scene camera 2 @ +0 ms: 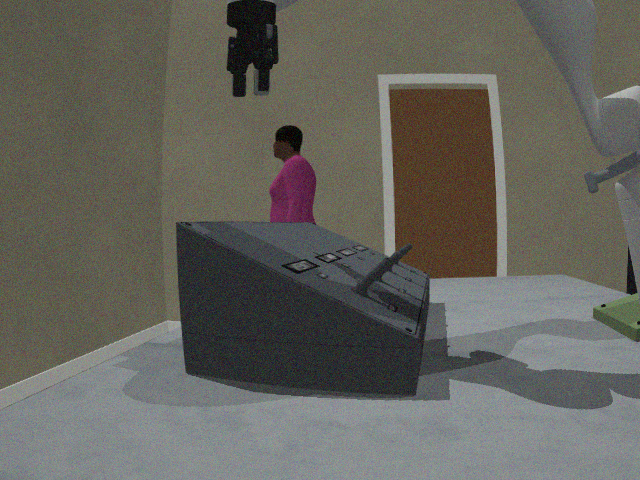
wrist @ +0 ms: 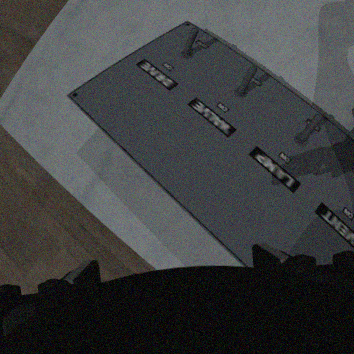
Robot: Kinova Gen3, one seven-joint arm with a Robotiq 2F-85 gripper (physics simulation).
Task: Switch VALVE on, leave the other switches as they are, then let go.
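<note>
A dark grey sloped console stands on the pale table. In the wrist view, the VALVE label lies between the DRIVE label and the LAMP label. The VALVE lever leans away from its label and small ON mark. The DRIVE lever and LAMP lever lean the same way. The VENT label is partly cut off and its lever does not show there. My gripper is open and empty, high above the console, touching nothing.
A large lever sticks up at the console's near side in the scene view. A person in pink stands behind the console. A brown door is in the back wall. A green plate lies by the arm's base at the right.
</note>
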